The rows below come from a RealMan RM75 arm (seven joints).
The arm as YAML. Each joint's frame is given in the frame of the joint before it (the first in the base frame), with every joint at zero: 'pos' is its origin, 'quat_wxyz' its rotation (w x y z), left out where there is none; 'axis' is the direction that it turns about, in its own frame. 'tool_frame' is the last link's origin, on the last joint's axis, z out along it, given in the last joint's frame.
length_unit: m
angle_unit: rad
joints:
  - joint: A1
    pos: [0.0, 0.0, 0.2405]
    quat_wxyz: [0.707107, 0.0, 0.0, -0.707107]
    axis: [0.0, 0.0, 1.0]
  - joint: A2
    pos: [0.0, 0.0, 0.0]
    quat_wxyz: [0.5, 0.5, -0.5, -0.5]
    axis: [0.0, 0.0, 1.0]
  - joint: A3
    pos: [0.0, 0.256, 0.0]
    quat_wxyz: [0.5, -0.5, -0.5, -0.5]
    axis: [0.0, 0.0, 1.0]
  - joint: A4
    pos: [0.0, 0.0, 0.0]
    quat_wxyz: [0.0, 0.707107, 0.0, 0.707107]
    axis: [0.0, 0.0, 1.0]
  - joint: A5
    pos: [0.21, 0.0, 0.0]
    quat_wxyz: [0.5, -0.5, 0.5, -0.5]
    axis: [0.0, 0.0, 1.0]
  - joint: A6
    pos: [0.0, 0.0, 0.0]
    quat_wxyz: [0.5, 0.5, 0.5, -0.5]
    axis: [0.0, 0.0, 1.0]
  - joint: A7
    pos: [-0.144, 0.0, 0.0]
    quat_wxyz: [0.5, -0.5, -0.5, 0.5]
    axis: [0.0, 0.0, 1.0]
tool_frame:
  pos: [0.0, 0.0, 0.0]
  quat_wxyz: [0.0, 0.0, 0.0, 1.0]
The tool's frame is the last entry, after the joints.
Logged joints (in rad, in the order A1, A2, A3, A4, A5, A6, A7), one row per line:
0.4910, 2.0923, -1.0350, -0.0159, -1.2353, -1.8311, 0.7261
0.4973, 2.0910, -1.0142, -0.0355, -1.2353, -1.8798, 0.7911
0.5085, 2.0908, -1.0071, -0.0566, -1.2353, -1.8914, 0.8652
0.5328, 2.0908, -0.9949, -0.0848, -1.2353, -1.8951, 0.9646
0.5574, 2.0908, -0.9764, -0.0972, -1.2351, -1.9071, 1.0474
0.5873, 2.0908, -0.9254, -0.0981, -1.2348, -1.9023, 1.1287
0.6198, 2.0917, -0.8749, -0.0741, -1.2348, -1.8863, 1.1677
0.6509, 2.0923, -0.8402, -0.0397, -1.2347, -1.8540, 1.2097
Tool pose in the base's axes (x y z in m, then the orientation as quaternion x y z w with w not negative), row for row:
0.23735, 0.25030, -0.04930, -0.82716, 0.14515, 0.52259, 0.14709
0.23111, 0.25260, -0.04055, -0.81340, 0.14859, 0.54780, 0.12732
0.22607, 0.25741, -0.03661, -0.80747, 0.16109, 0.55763, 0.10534
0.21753, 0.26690, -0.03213, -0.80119, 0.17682, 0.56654, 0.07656
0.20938, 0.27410, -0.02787, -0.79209, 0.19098, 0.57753, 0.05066
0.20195, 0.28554, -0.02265, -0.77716, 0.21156, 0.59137, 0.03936
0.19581, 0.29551, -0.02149, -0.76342, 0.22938, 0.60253, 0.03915
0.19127, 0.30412, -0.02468, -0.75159, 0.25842, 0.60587, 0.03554
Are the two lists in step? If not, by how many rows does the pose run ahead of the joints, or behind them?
They are in step.
